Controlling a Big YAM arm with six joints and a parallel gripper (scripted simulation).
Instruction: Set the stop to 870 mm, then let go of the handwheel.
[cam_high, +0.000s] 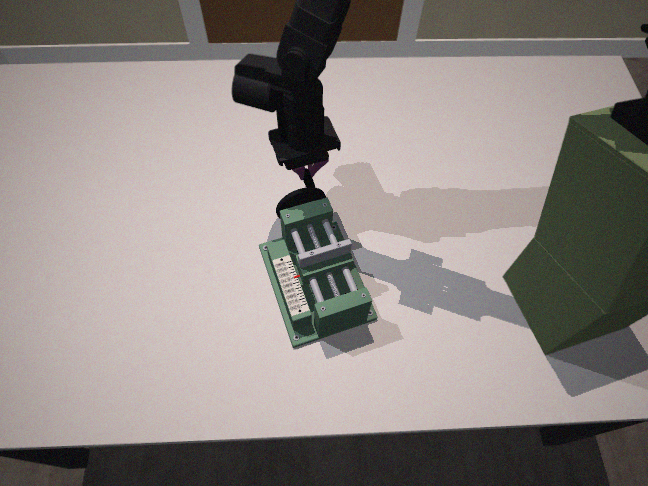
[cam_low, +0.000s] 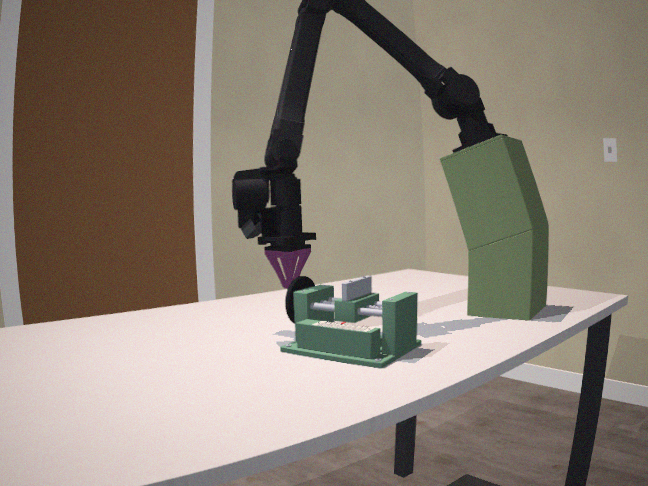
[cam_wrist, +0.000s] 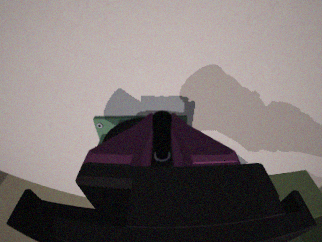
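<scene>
The black handwheel handle is 1 cm to the left of my hand. Also, from my hand: grey stop carriage 17 cm to the left, 2 cm ahead, 1 cm below; black handwheel 3 cm to the left, 1 cm below.
</scene>
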